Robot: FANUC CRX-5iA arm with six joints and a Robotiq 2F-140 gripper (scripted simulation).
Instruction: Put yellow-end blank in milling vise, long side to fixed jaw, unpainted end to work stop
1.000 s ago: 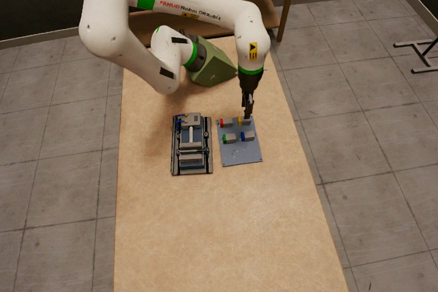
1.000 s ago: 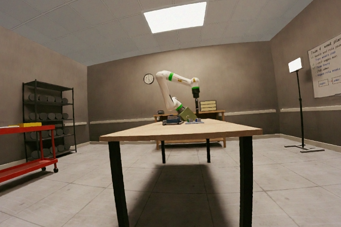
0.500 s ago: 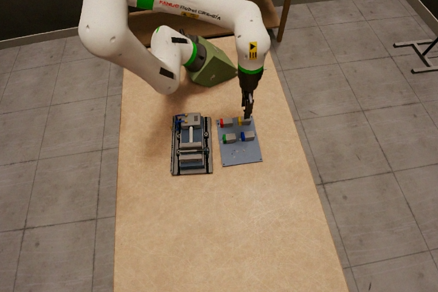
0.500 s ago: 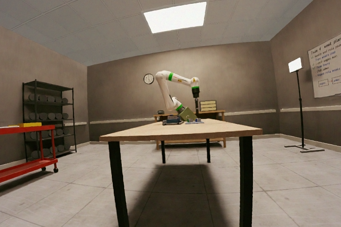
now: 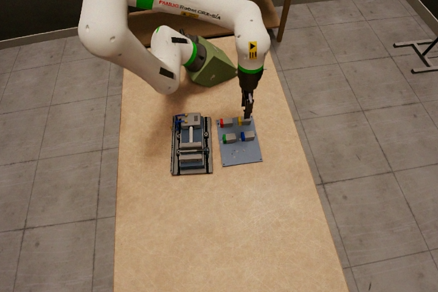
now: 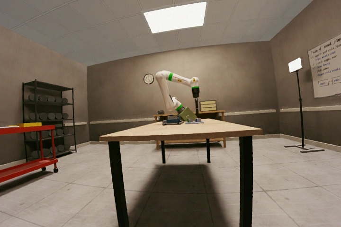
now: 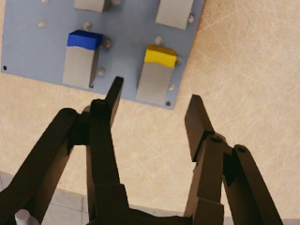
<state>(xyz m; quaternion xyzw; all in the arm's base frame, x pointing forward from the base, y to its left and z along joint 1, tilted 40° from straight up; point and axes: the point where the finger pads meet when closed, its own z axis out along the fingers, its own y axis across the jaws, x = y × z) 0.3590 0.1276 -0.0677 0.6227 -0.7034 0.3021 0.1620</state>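
Right now my hand is 11 cm above the blue-ended blank, 9 cm short of it and 2 cm to the left of it. The rest, counted from my hand: green-ended blank 11 cm below, 10 cm to the right, 7 cm ahead; then blue-grey plate 13 cm below, 8 cm ahead, 6 cm to the right; then red-ended blank 11 cm below, 9 cm to the right, 2 cm behind.
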